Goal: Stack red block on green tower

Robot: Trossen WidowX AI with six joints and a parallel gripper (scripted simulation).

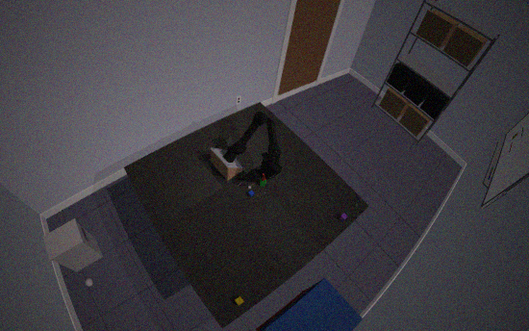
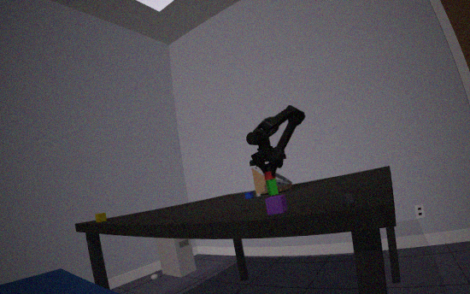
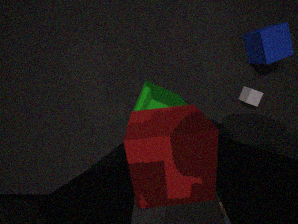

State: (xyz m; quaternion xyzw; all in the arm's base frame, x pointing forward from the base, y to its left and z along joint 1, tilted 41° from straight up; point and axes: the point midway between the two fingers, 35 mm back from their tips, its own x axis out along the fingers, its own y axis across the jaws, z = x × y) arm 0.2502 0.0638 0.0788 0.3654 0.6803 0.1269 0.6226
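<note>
My gripper tip is now 10 mm below the red block. From my gripper tip the other things lie so: yellow block (480 mm ahead, 660 mm to the right, 60 mm below); blue block (10 mm ahead, 120 mm to the right, 70 mm below); purple block (570 mm ahead, 220 mm to the left, 60 mm below).
</note>
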